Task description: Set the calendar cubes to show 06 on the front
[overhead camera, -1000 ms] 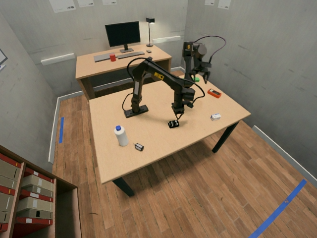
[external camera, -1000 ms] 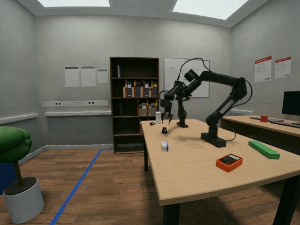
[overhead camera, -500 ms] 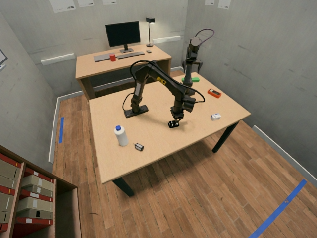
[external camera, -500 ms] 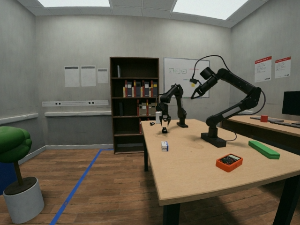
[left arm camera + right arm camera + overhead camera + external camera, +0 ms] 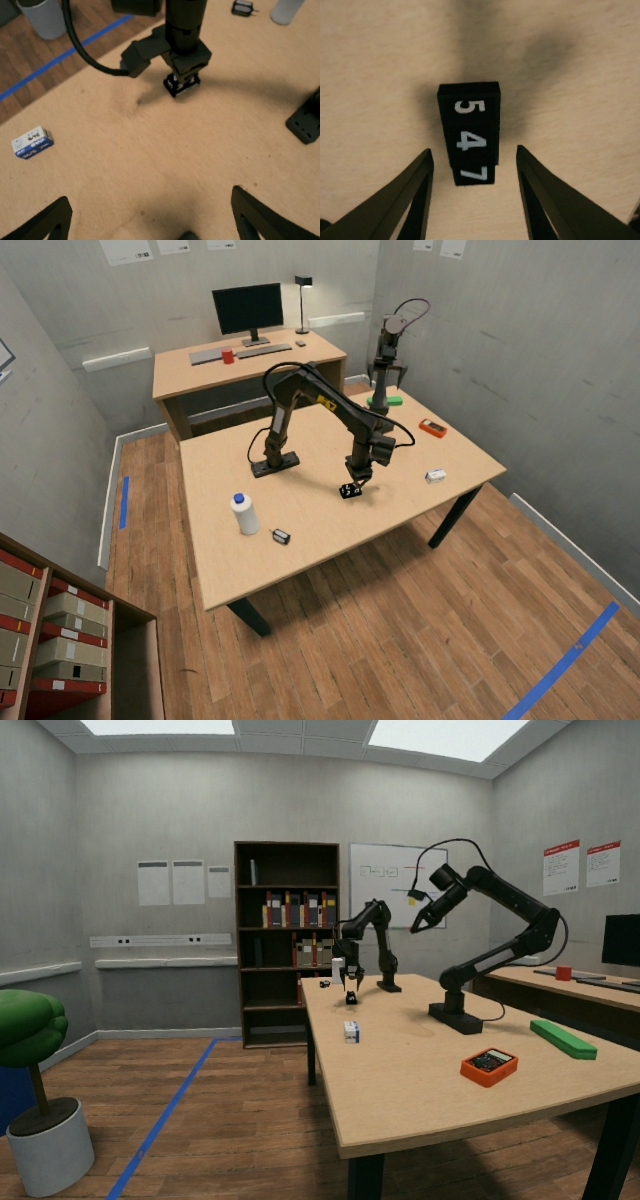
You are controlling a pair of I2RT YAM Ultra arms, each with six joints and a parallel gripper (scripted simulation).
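Now: right hand 5 cm above the black calendar tray, 2 cm to the left of it and 1 cm past it. Also, from my right hand: orange meter: 57 cm to the left, 15 cm behind, 4 cm below.
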